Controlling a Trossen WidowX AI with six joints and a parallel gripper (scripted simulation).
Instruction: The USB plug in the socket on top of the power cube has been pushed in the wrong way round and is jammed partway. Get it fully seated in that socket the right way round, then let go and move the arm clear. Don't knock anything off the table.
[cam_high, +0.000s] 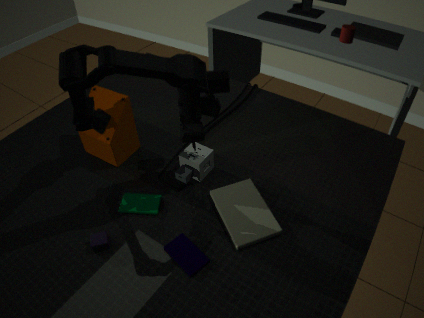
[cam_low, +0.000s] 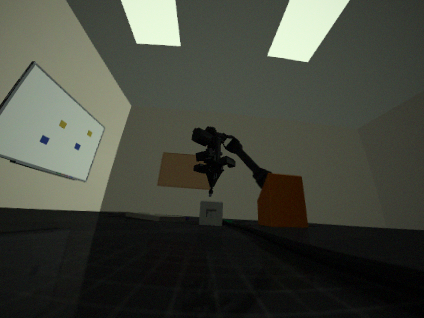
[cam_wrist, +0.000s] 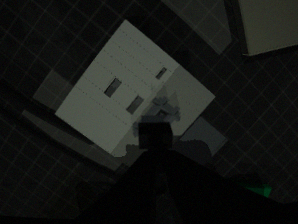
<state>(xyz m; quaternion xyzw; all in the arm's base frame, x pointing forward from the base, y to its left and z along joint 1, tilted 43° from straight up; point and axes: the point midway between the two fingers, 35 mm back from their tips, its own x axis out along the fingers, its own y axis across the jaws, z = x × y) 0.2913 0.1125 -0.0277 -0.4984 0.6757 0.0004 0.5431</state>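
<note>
Now: the USB plug 10 mm below my gripper tip. The rest, counted from my gripper tip: beige book (210 mm ahead, 130 mm below, 50 mm to the right); dark blue card (240 mm to the right, 160 mm ahead, 130 mm below); green card (200 mm to the right, 130 mm below, 50 mm behind).
</note>
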